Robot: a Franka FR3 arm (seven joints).
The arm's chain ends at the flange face. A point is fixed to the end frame.
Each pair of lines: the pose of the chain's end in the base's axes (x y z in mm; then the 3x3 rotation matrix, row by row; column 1 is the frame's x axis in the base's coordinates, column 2 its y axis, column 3 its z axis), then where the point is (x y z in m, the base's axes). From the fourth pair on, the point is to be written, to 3 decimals.
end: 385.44 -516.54 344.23; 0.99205 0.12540 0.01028; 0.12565 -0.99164 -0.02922; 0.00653 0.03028 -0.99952
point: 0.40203 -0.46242 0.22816
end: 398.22 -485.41 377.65; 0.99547 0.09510 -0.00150; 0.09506 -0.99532 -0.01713; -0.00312 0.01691 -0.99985
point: 0.41521 -0.43039 0.26207
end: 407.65 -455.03 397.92; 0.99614 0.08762 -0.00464; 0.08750 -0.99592 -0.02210; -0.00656 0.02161 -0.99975
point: 0.42470 -0.40072 0.28201
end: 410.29 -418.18 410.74; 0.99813 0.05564 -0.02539; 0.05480 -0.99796 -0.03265; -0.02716 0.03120 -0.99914
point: 0.427 -0.366 0.294
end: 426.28 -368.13 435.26; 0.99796 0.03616 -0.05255; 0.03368 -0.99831 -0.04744; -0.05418 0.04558 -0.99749
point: 0.441 -0.318 0.317
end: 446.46 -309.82 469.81; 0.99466 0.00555 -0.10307; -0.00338 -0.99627 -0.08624; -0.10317 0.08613 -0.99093
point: 0.457 -0.265 0.349
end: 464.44 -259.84 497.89; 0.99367 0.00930 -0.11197; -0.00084 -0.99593 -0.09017; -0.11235 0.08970 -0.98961
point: 0.473 -0.215 0.377
